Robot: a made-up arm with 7 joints.
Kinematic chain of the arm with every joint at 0, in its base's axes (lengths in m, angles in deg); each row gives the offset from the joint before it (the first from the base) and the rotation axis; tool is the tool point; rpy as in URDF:
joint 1: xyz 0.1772 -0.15 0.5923 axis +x
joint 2: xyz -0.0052 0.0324 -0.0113 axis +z
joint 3: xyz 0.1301 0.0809 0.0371 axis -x
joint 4: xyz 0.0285 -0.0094 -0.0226 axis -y
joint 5: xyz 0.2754 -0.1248 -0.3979 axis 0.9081 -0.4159 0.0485
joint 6: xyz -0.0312 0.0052 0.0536 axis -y
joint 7: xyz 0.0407 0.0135 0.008 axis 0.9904 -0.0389 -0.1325
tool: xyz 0.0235 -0.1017 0.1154 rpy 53.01 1.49 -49
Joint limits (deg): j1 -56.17..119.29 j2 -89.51..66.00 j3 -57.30..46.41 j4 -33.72..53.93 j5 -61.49..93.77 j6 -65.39..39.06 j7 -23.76..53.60
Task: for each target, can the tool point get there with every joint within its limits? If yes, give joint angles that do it. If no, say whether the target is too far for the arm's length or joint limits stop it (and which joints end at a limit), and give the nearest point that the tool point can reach.
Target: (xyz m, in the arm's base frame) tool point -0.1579 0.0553 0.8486
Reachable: no: joint limits stop it (at a limit: joint 1, joint 2, joint 4, joint 5, joint 6, joint 7) | nearest point -0.2032 0.1441 0.7666 | short by 0.129 m
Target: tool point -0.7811 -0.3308 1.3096
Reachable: no: too far | nearest point -0.2591 -0.4367 0.9992 | short by 0.616 m
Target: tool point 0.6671 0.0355 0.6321
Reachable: yes | joints 72.81 19.28 -39.65 43.34 27.27 15.30 -15.65
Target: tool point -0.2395 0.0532 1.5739
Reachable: no: too far | nearest point -0.0894 0.0020 1.3267 | short by 0.294 m
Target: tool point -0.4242 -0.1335 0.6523
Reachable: no: joint limits stop it (at a limit: joint 1, joint 2, joint 3, joint 4, joint 5) | nearest point -0.3381 -0.0621 0.6307 | short by 0.114 m
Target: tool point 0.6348 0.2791 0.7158
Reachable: yes | joints 70.55 6.51 -47.33 -3.40 -22.01 -34.57 24.08
